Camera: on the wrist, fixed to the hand. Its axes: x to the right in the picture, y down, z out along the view.
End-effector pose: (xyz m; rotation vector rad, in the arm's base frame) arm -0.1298 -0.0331 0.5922 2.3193 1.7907 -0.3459
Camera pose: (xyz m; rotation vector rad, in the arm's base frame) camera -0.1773 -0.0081 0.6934 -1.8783 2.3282 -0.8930
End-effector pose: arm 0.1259 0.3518 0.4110 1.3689 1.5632 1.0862
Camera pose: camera 0.0169 0.3197 0.3965 -1.1470 1.0704 -1.2008
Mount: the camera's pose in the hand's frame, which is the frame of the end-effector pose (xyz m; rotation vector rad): -0.0186 -0.0514 -0.1007 0.0643 -0.7126 -3.0301
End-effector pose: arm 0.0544 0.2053 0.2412 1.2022 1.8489 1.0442
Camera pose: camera -0.0457 0.1495 0.2420 -1.3896 0.9233 -1.0639
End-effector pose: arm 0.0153 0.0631 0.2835 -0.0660 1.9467 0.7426
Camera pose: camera -0.0376 -0.0362 0.3053 -1.7097 -0.3017 -1.2058
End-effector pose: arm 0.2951 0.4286 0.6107 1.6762 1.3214 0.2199
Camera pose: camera 0.1894 0.4673 0.6324 -1.3567 1.5845 -1.7622
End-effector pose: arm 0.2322 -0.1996 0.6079 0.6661 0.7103 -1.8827
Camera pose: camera 0.2059 -0.0978 0.5623 1.0030 -0.3202 1.2444
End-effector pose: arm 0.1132 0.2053 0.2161 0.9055 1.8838 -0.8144
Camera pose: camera 0.0348 0.2552 0.2831 2.2940 -0.7437 1.5142
